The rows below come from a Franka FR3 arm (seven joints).
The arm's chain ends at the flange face. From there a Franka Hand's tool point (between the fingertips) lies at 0.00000 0.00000 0.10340 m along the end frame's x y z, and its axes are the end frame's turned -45 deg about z.
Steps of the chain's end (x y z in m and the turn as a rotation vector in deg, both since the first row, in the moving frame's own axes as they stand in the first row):
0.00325, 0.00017, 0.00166, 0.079, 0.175, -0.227
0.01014, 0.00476, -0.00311, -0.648, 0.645, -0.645
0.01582, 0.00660, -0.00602, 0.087, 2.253, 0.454
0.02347, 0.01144, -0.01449, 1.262, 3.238, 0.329
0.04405, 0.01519, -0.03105, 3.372, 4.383, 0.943
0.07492, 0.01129, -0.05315, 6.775, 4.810, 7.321
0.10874, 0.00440, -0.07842, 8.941, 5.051, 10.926
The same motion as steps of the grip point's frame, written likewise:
0.00250, 0.00254, 0.00166, -0.068, 0.180, -0.227
0.00381, 0.01219, -0.00312, -0.914, -0.002, -0.645
0.00949, 0.01863, -0.00610, -1.532, 1.655, 0.454
0.01424, 0.02722, -0.01468, -1.397, 3.182, 0.329
0.03028, 0.04326, -0.03153, -0.715, 5.484, 0.943
0.05984, 0.05941, -0.05423, 1.389, 8.192, 7.321
0.09190, 0.07679, -0.08007, 2.751, 9.894, 10.926

